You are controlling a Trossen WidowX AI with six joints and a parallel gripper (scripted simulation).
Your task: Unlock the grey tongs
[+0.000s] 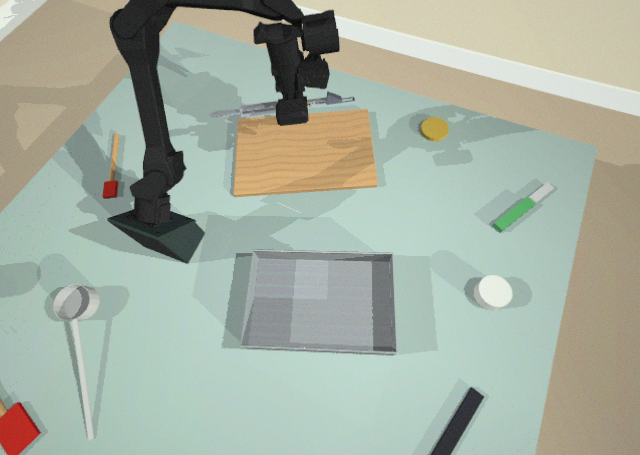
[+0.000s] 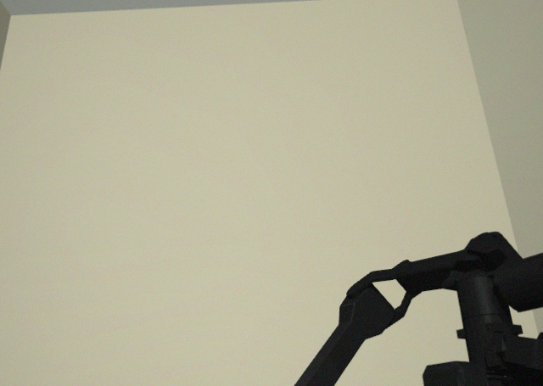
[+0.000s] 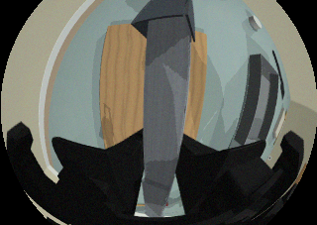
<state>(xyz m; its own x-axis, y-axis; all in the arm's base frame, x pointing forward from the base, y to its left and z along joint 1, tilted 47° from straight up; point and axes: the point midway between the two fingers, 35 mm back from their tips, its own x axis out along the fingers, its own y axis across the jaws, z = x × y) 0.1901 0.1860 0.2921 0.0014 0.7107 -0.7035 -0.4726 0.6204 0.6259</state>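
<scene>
The wooden board lies 150 mm below my gripper tip and 10 mm to the left of it. Also, from my gripper tip: red-headed tool (440 mm behind, 250 mm to the right, 150 mm below); then yellow disc (290 mm ahead, 200 mm to the left, 140 mm below); then roasting tin (340 mm to the right, 200 mm ahead, 130 mm below).
</scene>
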